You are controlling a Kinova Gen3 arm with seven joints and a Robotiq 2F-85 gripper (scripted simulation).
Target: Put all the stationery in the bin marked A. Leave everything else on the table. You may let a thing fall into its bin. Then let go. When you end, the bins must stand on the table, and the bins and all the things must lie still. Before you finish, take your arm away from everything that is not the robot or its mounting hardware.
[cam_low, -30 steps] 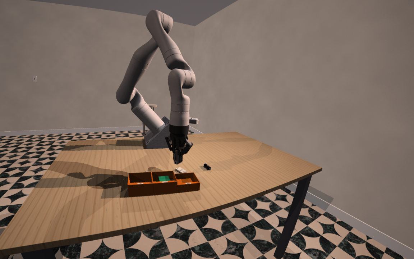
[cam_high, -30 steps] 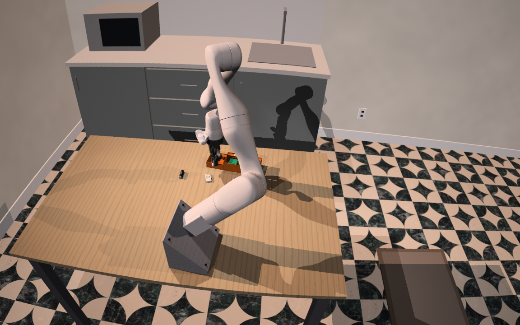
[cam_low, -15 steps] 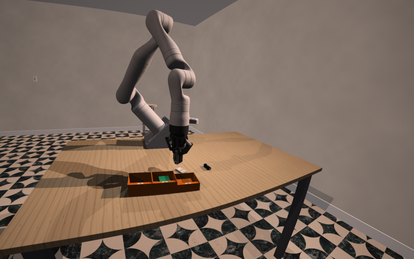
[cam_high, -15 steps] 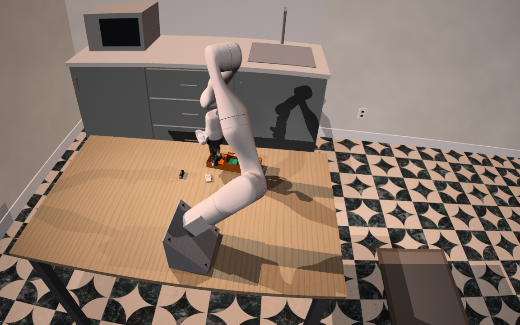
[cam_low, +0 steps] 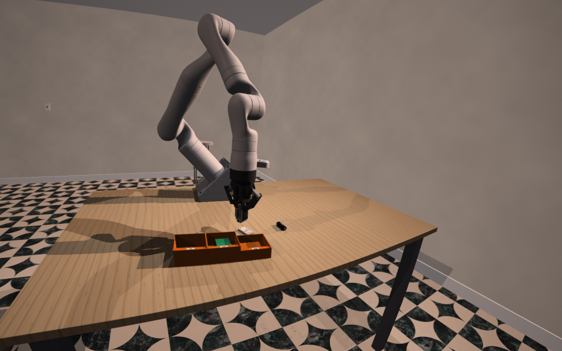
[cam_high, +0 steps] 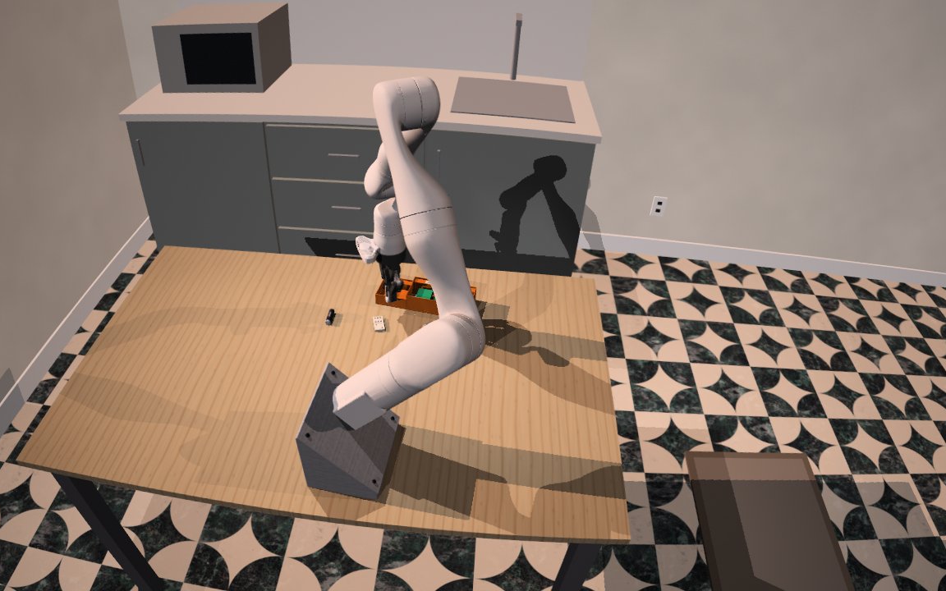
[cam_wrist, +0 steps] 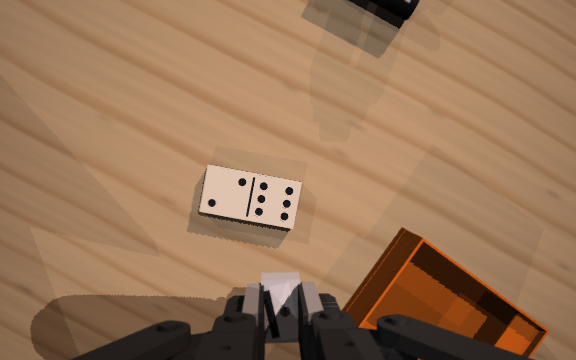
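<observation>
My gripper is now 7 cm short of the green block, 7 cm to the left of it and 6 cm above it. The rest, counted from my hand: orange three-compartment bin 8 cm ahead, 7 cm to the right, 6 cm below; then white pencil sharpener 2 cm below; then green-and-white eraser 7 cm ahead, 6 cm to the right, 7 cm below.
</observation>
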